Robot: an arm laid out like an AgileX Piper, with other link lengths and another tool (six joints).
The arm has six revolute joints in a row. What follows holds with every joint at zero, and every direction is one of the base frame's. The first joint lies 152.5 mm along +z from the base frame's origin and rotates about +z. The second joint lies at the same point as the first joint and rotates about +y. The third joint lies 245.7 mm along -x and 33.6 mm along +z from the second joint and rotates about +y. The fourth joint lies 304.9 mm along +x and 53.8 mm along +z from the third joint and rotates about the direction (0.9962, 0, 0.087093). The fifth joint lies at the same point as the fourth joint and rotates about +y. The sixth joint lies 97.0 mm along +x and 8.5 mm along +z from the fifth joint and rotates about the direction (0.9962, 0, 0.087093). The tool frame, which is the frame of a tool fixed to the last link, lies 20.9 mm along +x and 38.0 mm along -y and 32.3 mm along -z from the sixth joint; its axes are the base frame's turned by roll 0.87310, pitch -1.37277 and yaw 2.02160 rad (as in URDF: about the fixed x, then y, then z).
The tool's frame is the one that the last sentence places.
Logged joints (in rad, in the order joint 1, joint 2, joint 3, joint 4, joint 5, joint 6), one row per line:
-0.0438, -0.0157, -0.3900, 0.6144, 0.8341, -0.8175
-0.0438, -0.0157, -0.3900, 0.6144, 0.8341, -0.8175
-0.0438, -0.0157, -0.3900, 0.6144, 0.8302, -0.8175
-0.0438, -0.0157, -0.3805, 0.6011, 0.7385, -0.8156
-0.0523, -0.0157, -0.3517, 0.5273, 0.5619, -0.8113
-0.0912, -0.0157, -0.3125, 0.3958, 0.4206, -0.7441
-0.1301, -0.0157, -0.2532, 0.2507, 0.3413, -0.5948
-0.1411, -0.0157, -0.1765, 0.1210, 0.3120, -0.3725
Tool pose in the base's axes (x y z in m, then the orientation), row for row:
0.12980, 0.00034, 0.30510, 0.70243, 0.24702, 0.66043, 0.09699
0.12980, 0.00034, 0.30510, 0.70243, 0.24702, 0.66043, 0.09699
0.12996, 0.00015, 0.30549, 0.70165, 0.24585, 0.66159, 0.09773
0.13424, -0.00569, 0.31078, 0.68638, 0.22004, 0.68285, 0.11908
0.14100, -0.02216, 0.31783, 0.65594, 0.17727, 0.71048, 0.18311
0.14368, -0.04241, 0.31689, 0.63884, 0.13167, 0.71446, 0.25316
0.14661, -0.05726, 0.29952, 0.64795, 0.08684, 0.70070, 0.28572
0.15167, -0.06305, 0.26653, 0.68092, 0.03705, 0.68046, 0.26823
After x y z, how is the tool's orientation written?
As a quaternion, x y z w.
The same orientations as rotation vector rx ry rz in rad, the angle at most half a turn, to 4 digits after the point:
2.0801, 0.7315, 1.9557
2.0801, 0.7315, 1.9557
2.0769, 0.7277, 1.9583
2.0067, 0.6433, 1.9964
1.8504, 0.5001, 2.0043
1.7365, 0.3579, 1.9421
1.7323, 0.2322, 1.8733
1.8367, 0.0999, 1.8354

